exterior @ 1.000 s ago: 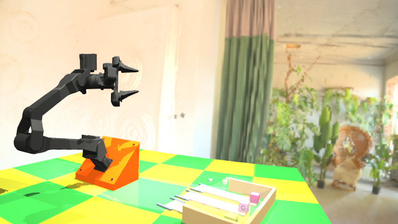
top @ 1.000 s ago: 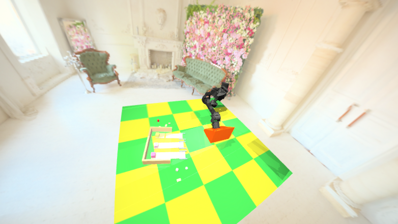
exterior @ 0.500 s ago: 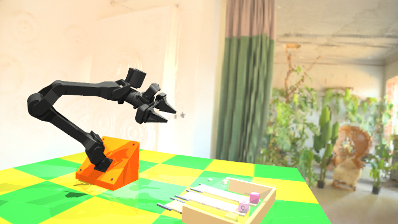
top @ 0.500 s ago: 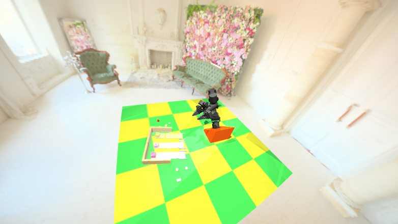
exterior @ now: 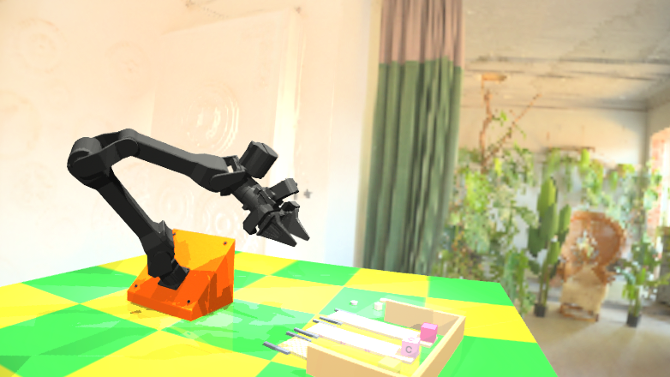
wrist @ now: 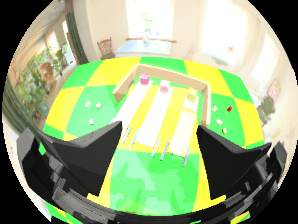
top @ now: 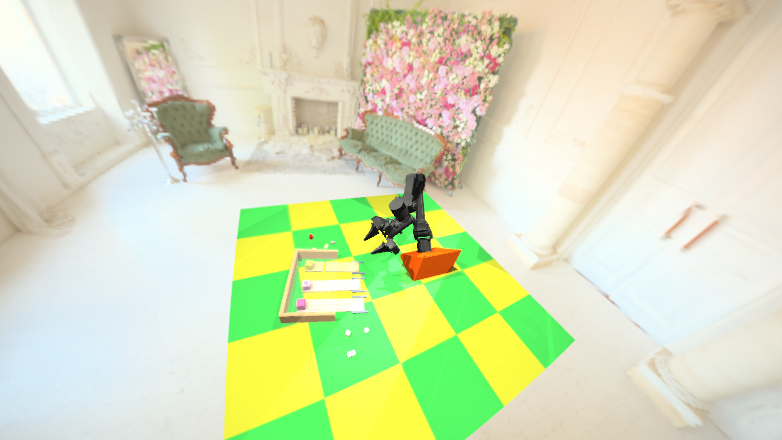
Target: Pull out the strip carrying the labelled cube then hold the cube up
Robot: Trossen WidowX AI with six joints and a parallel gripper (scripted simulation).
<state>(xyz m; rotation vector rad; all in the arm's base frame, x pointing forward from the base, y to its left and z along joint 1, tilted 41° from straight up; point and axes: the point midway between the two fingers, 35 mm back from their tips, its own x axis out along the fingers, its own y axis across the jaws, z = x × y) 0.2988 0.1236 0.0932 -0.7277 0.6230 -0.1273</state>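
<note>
Now: gripper tip 200 mm above the strip, 140 mm short of it and 10 mm to the right of it. Round my gripper tip: red bit: 300 mm to the right, 200 mm ahead, 190 mm below; then labelled cube: 240 mm ahead, 180 mm below.
</note>
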